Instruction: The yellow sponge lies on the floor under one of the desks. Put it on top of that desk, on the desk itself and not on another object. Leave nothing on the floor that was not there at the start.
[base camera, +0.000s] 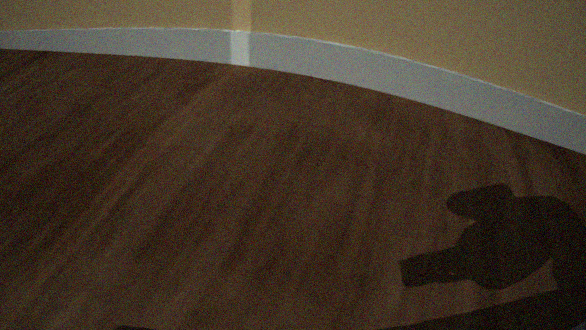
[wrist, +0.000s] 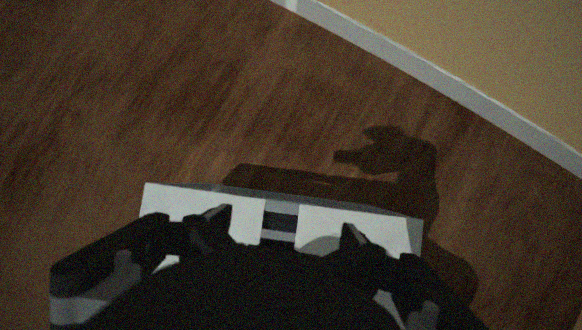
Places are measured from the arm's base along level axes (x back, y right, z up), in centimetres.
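Pixels of known places: gripper, fingertip midpoint: (wrist: 285, 225).
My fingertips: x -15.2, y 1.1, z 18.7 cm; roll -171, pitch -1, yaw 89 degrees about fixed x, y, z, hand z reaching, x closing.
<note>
Behind a point stands the place of what it marks.
My gripper (wrist: 285, 225) @[x -15.1, y 1.1, z 18.7 cm] is open and empty in the wrist view, its two dark fingers spread apart above the white top of my own base (wrist: 245, 202) @[x -14.1, y -6.4, z -1.4 cm]. The gripper does not show in the base camera view. The yellow sponge does not show in either view, and no desk shows in either view.
A tan wall (base camera: 425, 35) @[x -72.0, y 30.0, z -24.6 cm] (wrist: 480, 45) @[x -63.9, y 49.2, z -17.1 cm] with a pale grey baseboard (base camera: 350, 65) @[x -76.4, y 15.9, z -35.0 cm] (wrist: 425, 72) @[x -64.6, y 44.1, z -34.7 cm] runs across the top and right of both views. Brown wood floor (base camera: 200, 165) @[x -50.7, y -11.4, z -39.7 cm] (wrist: 125, 100) @[x -41.6, y -67.3, z -39.7 cm] lies before it. The robot's dark shadow (base camera: 510, 240) @[x -32.9, y 34.2, z -39.7 cm] (wrist: 400, 150) @[x -35.7, y 39.3, z -39.7 cm] falls on the floor.
</note>
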